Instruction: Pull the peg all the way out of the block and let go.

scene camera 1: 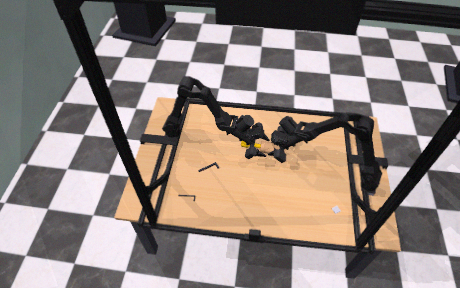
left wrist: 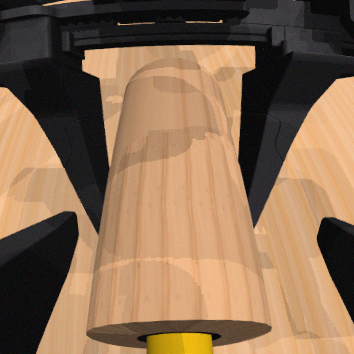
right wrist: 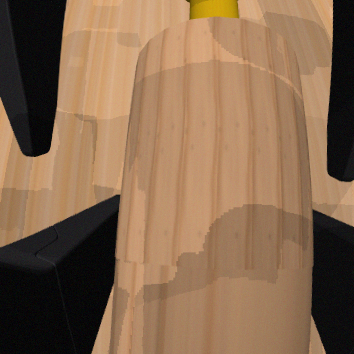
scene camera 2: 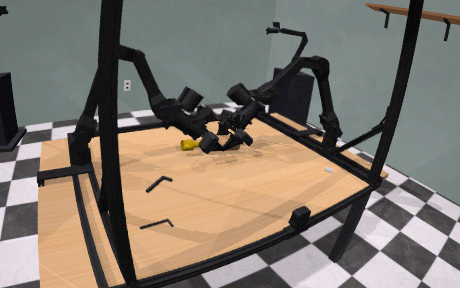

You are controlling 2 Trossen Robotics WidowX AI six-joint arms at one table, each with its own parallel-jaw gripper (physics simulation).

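Places are measured from the left arm's base along level axes (x ahead, y left, z up), in centimetres.
Pixels of known places: left gripper, fingertip midpoint: [scene camera 1: 267,148] [left wrist: 202,227] [right wrist: 186,165] [scene camera 2: 217,142]; right gripper, fingertip midpoint: [scene camera 1: 269,149] [left wrist: 175,234] [right wrist: 207,211] [scene camera 2: 217,147]; left arm's base, link origin: [scene camera 1: 172,133] [scene camera 2: 81,163]; right arm's base, link origin: [scene camera 1: 368,186] [scene camera 2: 328,146].
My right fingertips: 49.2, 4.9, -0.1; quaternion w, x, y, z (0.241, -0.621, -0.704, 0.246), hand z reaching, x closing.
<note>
For each thing: its top centre in the pictures, then the offset to it from my right fingertips, as dx, dy, dz. "*": a spot on its surface instead. Level surfaces: height alone.
- pale wooden cylindrical block, top centre: [right wrist: 246,247] [left wrist: 170,128] [scene camera 2: 223,134] [scene camera 1: 273,144] +1.6, +0.1, +4.6
- yellow peg, top centre: [scene camera 2: 199,138] -7.6, -0.9, +4.1
- wooden table, surface height: dz -1.9
- small pale square, surface spot: [scene camera 2: 328,170] [scene camera 1: 334,210] * +35.0, -22.6, -1.6
The pale wooden cylindrical block [scene camera 1: 267,146] [left wrist: 180,210] [right wrist: 215,150] lies on its side; it is mostly hidden in scene camera 2. The yellow peg [scene camera 1: 251,145] [scene camera 2: 189,145] [left wrist: 180,344] [right wrist: 215,10] sticks out of the hole in the block's left end, its thick head at the far left. My right gripper [scene camera 1: 273,148] [scene camera 2: 226,140] [right wrist: 207,211] is shut on the block. My left gripper [scene camera 1: 260,145] [scene camera 2: 216,139] [left wrist: 202,227] is open, with its fingers apart on both sides of the block near the peg end, not touching it.
Two black L-shaped keys [scene camera 1: 209,167] [scene camera 1: 187,196] [scene camera 2: 159,183] [scene camera 2: 157,223] lie on the wooden table [scene camera 1: 280,215] [scene camera 2: 225,220]. A small pale square [scene camera 1: 336,209] [scene camera 2: 328,170] lies at the right. The two grippers are close together. Black frame posts [scene camera 1: 100,90] [scene camera 2: 110,100] stand at the table's edges.
</note>
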